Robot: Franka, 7 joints.
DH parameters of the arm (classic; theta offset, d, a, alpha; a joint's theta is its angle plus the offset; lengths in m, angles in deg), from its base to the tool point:
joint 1: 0 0.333 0 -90
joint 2: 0 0 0 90
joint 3: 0 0.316 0.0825 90
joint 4: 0 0 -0.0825 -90
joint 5: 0 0.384 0 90
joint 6: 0 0 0.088 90
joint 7: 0 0.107 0 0
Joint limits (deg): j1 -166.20..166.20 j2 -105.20..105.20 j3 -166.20..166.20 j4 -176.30..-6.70 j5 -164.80..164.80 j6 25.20..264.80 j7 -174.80..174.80
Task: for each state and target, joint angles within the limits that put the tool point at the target. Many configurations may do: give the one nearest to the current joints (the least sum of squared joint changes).
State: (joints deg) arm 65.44 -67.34 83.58 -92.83 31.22 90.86 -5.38
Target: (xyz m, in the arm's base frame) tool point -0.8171 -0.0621 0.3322
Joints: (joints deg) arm 37.27 -85.93 93.55 -50.32 35.51 124.71 -5.38
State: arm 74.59 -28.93 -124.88 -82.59 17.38 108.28 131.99
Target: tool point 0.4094 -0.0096 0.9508
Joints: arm 98.29 19.99 -128.07 -56.78 17.24 89.56 131.99
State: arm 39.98 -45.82 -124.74 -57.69 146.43 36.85 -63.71
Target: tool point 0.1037 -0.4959 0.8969
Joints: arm 61.93 -29.44 -114.55 -59.73 145.11 53.28 -63.71
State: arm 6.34 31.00 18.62 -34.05 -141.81 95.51 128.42
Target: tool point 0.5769 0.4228 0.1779
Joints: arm 21.67 53.13 25.96 -90.56 -131.97 94.31 128.42
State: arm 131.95 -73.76 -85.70 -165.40 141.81 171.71 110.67
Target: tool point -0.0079 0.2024 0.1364
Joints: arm 150.62 -70.27 -117.28 -167.47 133.76 172.91 110.67
